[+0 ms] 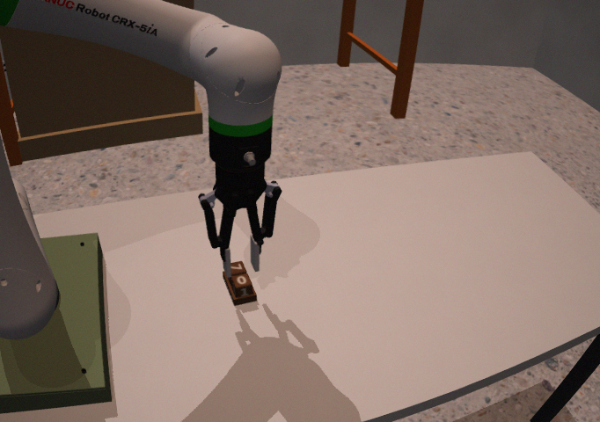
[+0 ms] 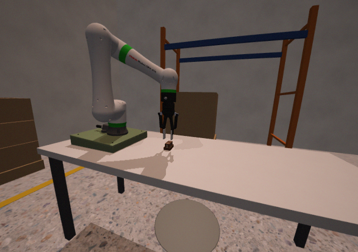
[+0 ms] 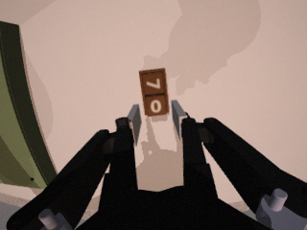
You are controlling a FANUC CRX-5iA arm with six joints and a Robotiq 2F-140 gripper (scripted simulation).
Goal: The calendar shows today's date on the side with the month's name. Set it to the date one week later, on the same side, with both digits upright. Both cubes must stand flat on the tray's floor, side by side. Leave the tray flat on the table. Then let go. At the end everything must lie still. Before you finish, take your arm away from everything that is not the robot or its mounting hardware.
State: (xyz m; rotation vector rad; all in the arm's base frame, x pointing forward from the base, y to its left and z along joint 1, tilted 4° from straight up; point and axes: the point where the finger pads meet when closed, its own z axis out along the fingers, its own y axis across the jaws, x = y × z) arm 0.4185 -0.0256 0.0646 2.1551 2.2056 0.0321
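The brown tray lies 2 cm to the left of my hand and 9 cm below it.
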